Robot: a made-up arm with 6 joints.
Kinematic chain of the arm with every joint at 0, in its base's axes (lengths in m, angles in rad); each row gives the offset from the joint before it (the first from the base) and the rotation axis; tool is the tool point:
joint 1: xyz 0 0 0.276 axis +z
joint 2: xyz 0 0 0 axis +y
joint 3: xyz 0 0 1.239 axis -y
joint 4: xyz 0 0 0 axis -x
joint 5: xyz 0.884 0 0 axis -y
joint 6: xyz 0 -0.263 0 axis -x
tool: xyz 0 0 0
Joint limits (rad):
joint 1: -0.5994..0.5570
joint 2: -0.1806..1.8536
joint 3: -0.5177..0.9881
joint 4: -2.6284..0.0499
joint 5: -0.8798..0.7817
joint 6: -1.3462..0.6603
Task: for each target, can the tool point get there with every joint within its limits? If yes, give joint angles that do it. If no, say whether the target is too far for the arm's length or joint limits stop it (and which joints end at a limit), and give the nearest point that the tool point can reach.
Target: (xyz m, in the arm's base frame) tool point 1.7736 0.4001 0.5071
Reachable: yes | joints 0.2556 0.9727 0.7226 -1.3355 0.5493 -1.1663
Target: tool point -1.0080 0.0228 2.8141
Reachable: no: too far | nearest point -0.0563 -0.2797 2.3135 | short by 1.117 m
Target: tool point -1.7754 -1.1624 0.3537
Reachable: no: joint limits stop it (at a limit: joint 1, joint 2, joint 3) | nearest point 0.3415 -0.5006 1.0675 | short by 2.330 m
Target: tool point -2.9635 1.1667 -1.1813
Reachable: no: too far | nearest point 0.2739 0.4405 -0.5926 | short by 3.370 m
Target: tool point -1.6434 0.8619 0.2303
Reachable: no: joint limits stop it (at a limit: joint 1, joint 2, joint 3) | nearest point 0.2629 0.3762 -0.5480 | short by 2.116 m
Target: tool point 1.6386 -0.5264 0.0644
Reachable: yes | joints -0.1665 1.1747 0.3862 -0.3445 0.0419 0.4706
